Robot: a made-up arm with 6 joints.
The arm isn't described. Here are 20 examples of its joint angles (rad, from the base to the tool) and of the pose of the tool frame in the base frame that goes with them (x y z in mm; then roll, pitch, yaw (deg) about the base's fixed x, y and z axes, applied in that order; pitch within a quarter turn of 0, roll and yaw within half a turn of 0).
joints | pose
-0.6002 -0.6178 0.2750 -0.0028 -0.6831 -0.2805 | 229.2 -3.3 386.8 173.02 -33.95 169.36
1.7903 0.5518 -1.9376 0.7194 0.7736 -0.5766 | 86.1 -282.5 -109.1 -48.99 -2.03 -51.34
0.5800 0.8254 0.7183 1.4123 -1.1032 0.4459 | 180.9 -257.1 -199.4 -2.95 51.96 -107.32
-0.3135 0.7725 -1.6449 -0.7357 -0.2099 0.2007 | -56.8 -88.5 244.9 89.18 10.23 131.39
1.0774 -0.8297 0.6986 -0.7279 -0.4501 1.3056 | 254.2 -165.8 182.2 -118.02 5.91 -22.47
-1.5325 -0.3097 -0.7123 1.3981 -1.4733 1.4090 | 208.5 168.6 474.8 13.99 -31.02 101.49
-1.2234 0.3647 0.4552 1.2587 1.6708 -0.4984 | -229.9 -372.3 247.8 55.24 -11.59 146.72
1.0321 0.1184 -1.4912 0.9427 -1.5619 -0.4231 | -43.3 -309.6 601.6 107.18 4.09 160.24
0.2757 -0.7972 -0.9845 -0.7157 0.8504 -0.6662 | -71.9 -394.9 47.3 -109.75 17.21 -66.33
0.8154 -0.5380 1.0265 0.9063 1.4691 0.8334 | -64.8 209.3 241.4 117.56 -25.96 104.76
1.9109 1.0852 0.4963 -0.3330 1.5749 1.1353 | 325.6 235.9 13.7 81.21 -10.25 93.97
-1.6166 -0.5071 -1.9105 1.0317 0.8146 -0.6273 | 283.9 54.8 23.6 -91.20 46.78 155.92
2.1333 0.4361 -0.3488 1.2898 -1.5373 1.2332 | -299.7 -351.5 181.3 51.89 -4.95 -135.67
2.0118 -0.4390 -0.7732 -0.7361 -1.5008 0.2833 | 65.9 -444.3 473.5 175.58 -28.74 -15.76
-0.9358 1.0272 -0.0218 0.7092 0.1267 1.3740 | 101.3 -406.7 73.9 35.23 17.32 -44.64
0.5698 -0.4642 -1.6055 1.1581 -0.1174 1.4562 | -96.1 -408.3 266.2 146.39 -41.08 -139.24
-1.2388 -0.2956 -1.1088 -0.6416 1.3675 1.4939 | 419.7 -135.5 -101.6 -173.70 40.13 -101.50
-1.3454 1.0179 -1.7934 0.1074 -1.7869 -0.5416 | 514.9 -253.8 364.9 61.82 -11.17 -120.05
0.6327 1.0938 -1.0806 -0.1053 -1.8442 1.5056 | 92.4 -600.7 230.0 12.44 3.91 -74.65
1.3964 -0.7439 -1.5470 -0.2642 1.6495 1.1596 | -87.7 -593.1 139.9 -114.76 35.63 -153.08
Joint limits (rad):
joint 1: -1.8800..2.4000
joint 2: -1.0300..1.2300
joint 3: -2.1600..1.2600
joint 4: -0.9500..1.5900
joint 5: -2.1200..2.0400
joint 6: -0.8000..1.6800
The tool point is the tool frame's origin. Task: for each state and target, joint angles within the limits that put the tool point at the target. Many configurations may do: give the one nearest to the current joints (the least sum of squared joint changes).
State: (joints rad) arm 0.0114 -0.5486 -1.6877 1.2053 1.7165 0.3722
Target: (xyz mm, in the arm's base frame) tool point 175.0 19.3 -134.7
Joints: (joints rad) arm -0.1887 -0.5194 -1.3464 1.3226 1.9084 0.3358
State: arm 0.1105 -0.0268 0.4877 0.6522 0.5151 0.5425
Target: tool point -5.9 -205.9 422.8
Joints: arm 0.1697 -0.3028 0.6561 0.2638 0.2155 0.5461
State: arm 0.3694 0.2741 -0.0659 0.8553 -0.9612 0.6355
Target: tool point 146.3 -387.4 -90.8
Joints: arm 0.3619 0.8621 0.2644 1.1568 -0.8083 0.6473
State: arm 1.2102 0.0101 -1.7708 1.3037 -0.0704 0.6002
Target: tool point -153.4 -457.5 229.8
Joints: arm 0.8133 0.2593 -1.5947 1.5900 -0.6244 0.4496
